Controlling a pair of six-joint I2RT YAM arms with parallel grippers.
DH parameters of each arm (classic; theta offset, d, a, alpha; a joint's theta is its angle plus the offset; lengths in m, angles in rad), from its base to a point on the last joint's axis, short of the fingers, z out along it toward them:
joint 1: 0 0.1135 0.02 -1.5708
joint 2: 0 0 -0.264 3.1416
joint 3: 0.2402 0 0.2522 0
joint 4: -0.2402 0 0.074 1.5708
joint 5: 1.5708 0 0 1.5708
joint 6: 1.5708 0.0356 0 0
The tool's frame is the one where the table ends.
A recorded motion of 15 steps. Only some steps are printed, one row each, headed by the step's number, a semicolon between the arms.
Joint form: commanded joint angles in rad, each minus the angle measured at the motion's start. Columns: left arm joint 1, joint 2, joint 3, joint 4, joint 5, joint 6; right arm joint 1, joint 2, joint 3, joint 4, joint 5, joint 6.
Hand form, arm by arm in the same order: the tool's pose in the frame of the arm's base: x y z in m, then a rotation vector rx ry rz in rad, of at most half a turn. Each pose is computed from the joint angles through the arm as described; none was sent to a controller.
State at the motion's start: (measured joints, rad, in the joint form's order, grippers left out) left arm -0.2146 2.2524 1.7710 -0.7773 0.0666 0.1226; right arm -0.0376 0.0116 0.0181 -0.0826 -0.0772 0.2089
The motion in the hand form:
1: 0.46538 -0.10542 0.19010 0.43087 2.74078 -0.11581; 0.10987 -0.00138 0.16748 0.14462 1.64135 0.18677
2: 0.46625 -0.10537 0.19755 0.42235 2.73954 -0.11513; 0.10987 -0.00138 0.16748 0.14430 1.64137 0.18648
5: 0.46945 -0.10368 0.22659 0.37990 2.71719 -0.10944; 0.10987 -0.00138 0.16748 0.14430 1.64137 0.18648
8: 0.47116 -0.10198 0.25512 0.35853 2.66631 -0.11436; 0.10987 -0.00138 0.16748 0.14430 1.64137 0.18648
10: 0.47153 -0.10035 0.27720 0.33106 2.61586 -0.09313; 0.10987 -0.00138 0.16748 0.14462 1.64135 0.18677
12: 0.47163 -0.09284 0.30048 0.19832 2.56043 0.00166; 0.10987 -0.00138 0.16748 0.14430 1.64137 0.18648
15: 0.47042 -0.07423 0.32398 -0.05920 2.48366 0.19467; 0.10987 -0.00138 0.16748 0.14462 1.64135 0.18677
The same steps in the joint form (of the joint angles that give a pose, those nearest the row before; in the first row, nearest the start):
1: -0.0038 0.0019 0.1400 -0.0805 -0.0084 -0.0401; 0.0026 -0.0088 -0.0099 0.0034 0.0080 -0.0038
2: -0.0034 0.0015 0.1686 -0.1068 -0.0099 -0.0454; 0.0026 -0.0088 -0.0099 0.0034 0.0080 -0.0042
5: 0.0008 -0.0019 0.2736 -0.1866 -0.0191 -0.0683; 0.0026 -0.0088 -0.0099 0.0034 0.0080 -0.0042
8: 0.0050 -0.0115 0.3616 -0.2308 -0.0191 -0.0759; 0.0026 -0.0088 -0.0099 0.0034 0.0080 -0.0042
10: 0.0069 -0.0218 0.4226 -0.2491 -0.0400 -0.0854; 0.0026 -0.0088 -0.0099 0.0034 0.0080 -0.0038
12: 0.0153 -0.0362 0.4792 -0.2575 -0.1339 -0.1476; 0.0026 -0.0088 -0.0099 0.0034 0.0080 -0.0042
15: 0.0389 -0.0511 0.5352 -0.2762 -0.3262 -0.2621; 0.0026 -0.0088 -0.0099 0.0034 0.0080 -0.0038

